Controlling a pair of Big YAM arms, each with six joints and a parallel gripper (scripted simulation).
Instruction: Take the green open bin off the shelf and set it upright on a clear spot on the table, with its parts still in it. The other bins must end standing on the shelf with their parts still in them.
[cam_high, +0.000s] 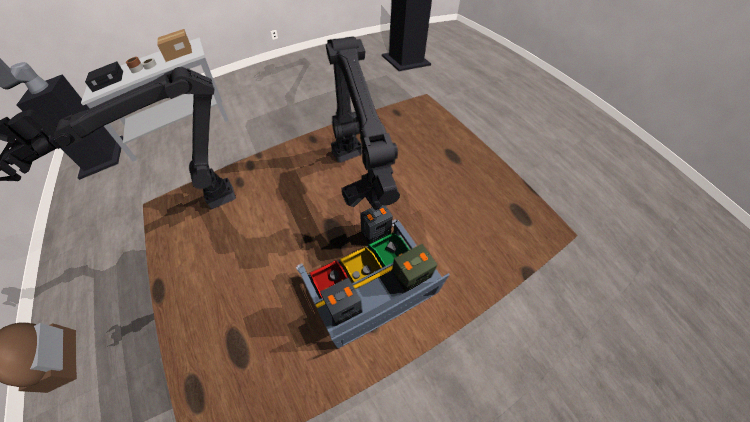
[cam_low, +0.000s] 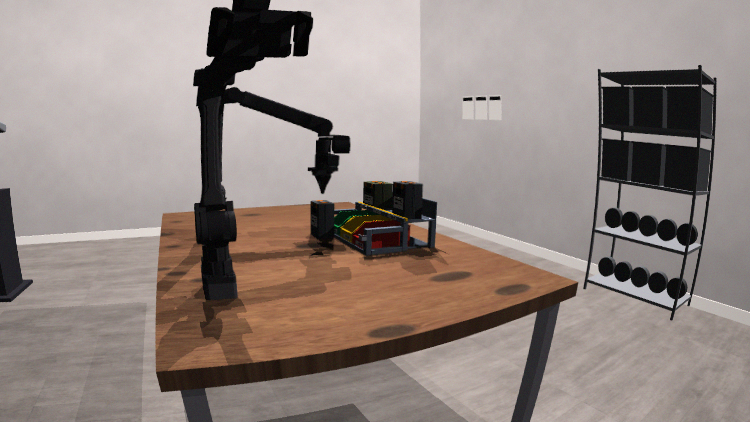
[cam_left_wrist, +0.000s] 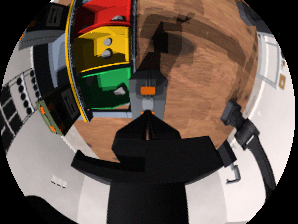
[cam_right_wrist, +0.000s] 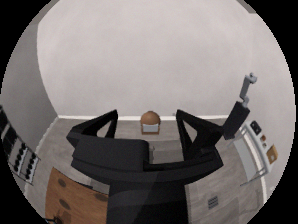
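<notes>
My left hand is 100 mm above the black box. Also, from my left hand: grey shelf: 170 mm ahead, 110 mm to the right, 100 mm below; then yellow bin: 140 mm ahead, 130 mm below, 110 mm to the right; then green open bin: 130 mm below, 130 mm ahead.
</notes>
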